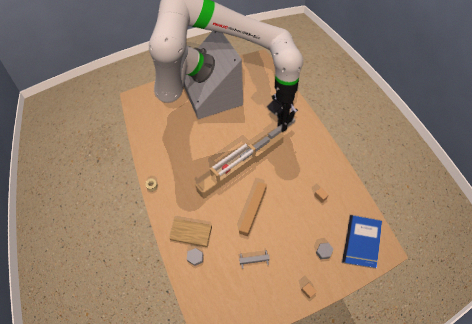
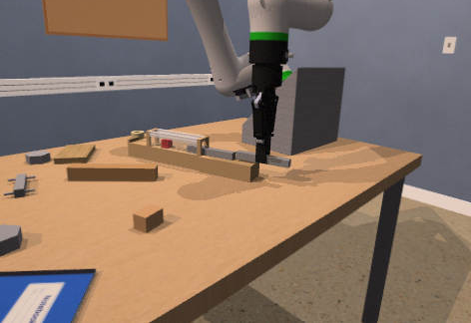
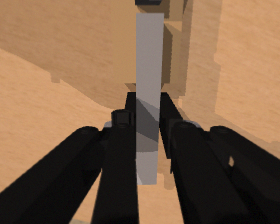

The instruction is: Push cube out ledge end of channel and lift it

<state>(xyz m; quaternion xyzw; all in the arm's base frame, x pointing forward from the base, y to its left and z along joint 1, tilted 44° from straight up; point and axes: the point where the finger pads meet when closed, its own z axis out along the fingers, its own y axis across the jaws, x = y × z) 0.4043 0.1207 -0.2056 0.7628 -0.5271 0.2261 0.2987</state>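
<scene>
Now: hand 30 mm above the grey rod. Round my hand: channel 260 mm to the right, 100 mm ahead, 30 mm below; then red cube 300 mm to the right, 110 mm ahead, 30 mm below; then long wooden block 300 mm ahead, 250 mm to the right, 70 mm below.
</scene>
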